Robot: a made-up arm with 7 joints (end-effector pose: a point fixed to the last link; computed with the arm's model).
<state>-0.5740 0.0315 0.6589 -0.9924 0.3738 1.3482 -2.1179</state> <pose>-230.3 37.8 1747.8 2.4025 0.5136 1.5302</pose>
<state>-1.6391 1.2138 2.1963 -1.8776 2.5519 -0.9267 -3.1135</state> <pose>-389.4 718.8 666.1 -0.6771 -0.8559 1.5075</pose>
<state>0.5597 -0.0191 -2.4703 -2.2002 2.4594 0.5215 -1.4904</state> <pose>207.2 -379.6 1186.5 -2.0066 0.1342 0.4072</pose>
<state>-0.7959 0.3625 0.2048 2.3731 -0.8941 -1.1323 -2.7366</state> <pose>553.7 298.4 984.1 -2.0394 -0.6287 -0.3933</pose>
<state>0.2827 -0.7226 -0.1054 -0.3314 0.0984 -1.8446 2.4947</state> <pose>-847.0 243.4 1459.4 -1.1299 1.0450 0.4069</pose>
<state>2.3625 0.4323 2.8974 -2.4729 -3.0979 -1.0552 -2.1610</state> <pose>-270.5 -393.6 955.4 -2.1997 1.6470 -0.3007</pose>
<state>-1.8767 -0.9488 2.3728 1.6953 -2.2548 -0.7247 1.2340</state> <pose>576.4 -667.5 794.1 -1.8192 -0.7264 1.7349</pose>
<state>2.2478 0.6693 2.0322 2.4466 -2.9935 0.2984 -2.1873</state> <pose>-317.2 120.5 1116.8 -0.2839 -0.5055 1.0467</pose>
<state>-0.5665 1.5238 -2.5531 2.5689 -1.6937 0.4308 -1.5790</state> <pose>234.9 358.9 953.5 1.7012 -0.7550 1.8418</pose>
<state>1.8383 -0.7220 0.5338 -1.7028 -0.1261 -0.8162 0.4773</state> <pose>415.4 560.8 946.3 -1.9444 -0.7499 1.8814</pose>
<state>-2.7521 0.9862 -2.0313 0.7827 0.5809 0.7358 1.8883</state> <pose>-844.4 27.1 1415.9 -0.3542 -0.1454 -2.8173</pose>
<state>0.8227 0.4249 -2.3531 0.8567 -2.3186 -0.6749 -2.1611</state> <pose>437.8 35.1 1776.9 0.2897 -0.2504 0.1273</pose>
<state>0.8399 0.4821 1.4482 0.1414 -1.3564 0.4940 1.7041</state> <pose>420.8 -496.5 1791.2 -0.6160 -0.6821 -1.8490</pose>
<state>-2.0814 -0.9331 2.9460 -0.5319 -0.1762 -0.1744 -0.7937</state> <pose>350.9 -614.3 1655.0 1.6643 -0.9864 0.1737</pose>
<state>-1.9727 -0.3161 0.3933 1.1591 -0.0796 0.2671 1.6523</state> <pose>107.7 261.8 1765.4 0.3766 -0.4858 0.6758</pose>
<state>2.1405 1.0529 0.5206 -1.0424 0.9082 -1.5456 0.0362</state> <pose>-187.2 -724.4 1405.1 -1.7018 -0.3990 -0.2990</pose>
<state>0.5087 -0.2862 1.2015 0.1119 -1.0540 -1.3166 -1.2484</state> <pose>-327.3 147.5 1856.7 0.2098 -0.9787 1.6103</pose>
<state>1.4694 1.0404 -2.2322 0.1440 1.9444 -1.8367 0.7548</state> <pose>217.7 -951.1 1401.5 -0.2499 -2.6114 -0.5029</pose>
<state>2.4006 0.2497 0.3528 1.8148 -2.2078 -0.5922 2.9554</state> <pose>-650.6 -238.3 1220.7 -0.6757 -0.2587 1.9722</pose>
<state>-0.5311 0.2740 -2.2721 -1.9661 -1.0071 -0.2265 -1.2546</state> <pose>601.5 -1.7 1114.6 -0.0464 0.6745 -1.0768</pose>
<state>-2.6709 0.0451 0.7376 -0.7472 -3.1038 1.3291 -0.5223</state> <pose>134.8 -198.0 1806.9 2.0656 -0.0695 -1.8980</pose>
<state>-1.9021 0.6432 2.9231 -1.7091 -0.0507 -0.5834 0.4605</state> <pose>-251.2 744.1 920.1 0.7220 1.9307 -2.1006</pose>
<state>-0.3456 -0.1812 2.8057 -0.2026 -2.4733 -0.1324 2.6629</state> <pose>-64.0 42.6 1966.5 -0.5913 -2.0295 -1.7010</pose>
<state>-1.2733 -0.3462 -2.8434 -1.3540 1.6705 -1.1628 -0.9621</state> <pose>253.3 54.1 1682.6 -2.0579 -0.7459 -0.7520</pose>
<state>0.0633 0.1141 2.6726 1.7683 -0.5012 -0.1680 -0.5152</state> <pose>-330.0 -220.0 1502.8 -1.2740 2.1846 1.3752</pose>
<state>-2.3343 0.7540 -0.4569 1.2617 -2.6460 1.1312 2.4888</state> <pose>-734.4 641.7 1135.9 0.1254 2.1790 2.0109</pose>
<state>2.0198 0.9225 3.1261 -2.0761 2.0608 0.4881 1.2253</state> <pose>-242.0 -673.7 697.4 -2.1664 -0.9396 1.6437</pose>
